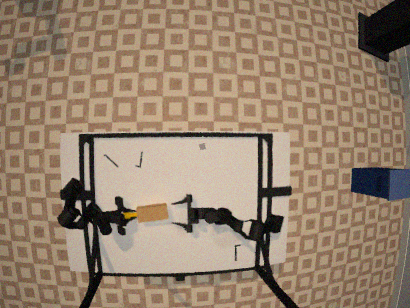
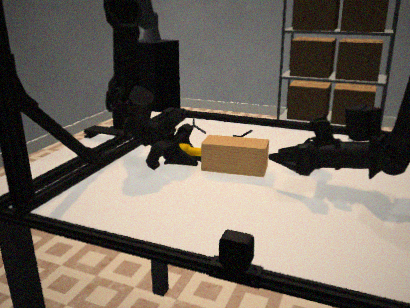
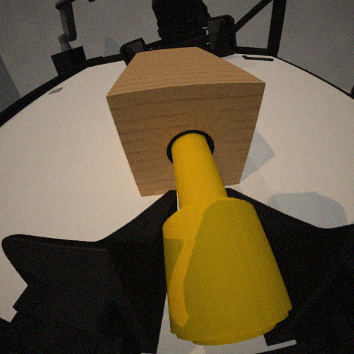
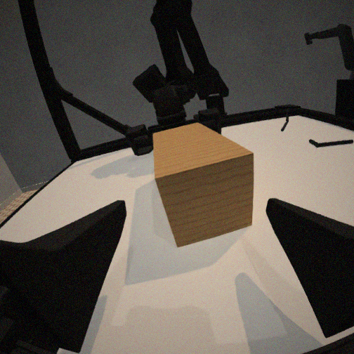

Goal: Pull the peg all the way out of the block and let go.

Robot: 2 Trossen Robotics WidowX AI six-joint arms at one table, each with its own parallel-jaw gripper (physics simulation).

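Places are measured from the left arm's base along level axes (x ahead, y left, z up), in millimetres.
Pixels of known places: left gripper, fingertip midpoint: (image 1: 136,214) (image 2: 200,162); right gripper, fingertip midpoint: (image 1: 171,213) (image 2: 273,153); left arm's base at its link origin: (image 1: 75,186) (image 2: 123,128); right arm's base at its link origin: (image 1: 271,220).
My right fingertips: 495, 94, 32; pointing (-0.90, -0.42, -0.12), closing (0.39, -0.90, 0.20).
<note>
Ahead of a thing's pixels: the offset from my right fingertips to its top centre, as dx, dy, dz. "pt": to the spot under its first point. Level surfaces: height alone.
A wooden block {-84, -38, +18} (image 1: 152,212) (image 2: 235,156) (image 3: 150,120) (image 4: 215,200) appears raised a little above the table. The yellow peg {-158, -85, -1} (image 1: 129,215) (image 2: 190,149) (image 3: 230,270) has its thin shaft in the dark-rimmed hole at the block's left end; how deep is hidden. My left gripper (image 1: 134,215) (image 3: 199,195) is shut on the peg beside its thick handle. My right gripper (image 1: 173,214) (image 4: 198,206) is wide open and empty. Its fingertips stand just short of the block's right end, spread wider than the block, and do not touch it.
A black frame (image 1: 175,135) edges the white table {dz -51} (image 1: 225,165). Thin black angle pieces {-250, +171, -45} (image 1: 140,160) {+421, -77, -43} (image 1: 236,252) and a small grey square {pt +9, +359, -48} (image 1: 202,146) lie on the table. A black box-shaped part {pt +191, -324, -11} (image 2: 236,249) sits on the near rail.
</note>
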